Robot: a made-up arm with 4 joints.
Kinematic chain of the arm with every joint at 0, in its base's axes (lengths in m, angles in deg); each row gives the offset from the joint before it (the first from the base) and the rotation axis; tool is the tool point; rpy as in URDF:
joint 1: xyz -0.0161 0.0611 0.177 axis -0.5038 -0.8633 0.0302
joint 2: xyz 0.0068 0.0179 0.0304 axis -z
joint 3: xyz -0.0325 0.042 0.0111 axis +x
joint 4: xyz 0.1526 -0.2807 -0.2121 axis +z
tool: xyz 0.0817 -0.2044 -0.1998 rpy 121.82 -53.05 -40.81
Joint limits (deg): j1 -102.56..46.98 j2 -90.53..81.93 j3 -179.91..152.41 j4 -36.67..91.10
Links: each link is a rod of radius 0.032 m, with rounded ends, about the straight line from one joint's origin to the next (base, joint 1, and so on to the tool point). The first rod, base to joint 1, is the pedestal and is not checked.
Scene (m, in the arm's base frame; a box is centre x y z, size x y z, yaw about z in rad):
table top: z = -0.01
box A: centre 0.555 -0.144 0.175 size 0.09 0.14 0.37 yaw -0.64
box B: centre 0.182 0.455 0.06 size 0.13 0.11 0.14 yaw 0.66
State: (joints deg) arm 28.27 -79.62 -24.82 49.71
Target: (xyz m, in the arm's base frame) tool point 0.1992 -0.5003 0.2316
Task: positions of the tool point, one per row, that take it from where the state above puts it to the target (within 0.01 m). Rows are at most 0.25 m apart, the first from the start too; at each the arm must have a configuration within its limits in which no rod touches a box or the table.
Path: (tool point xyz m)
1: 0.5602 0.1986 0.3404
2: 0.5086 0.0843 0.5165
3: 0.3835 -0.0210 0.6601
4: 0.2040 -0.1023 0.7505
5: 0.2624 -0.2882 0.6141
6: 0.2603 -0.4257 0.4295
7: 0.1992 -0.5003 0.2316

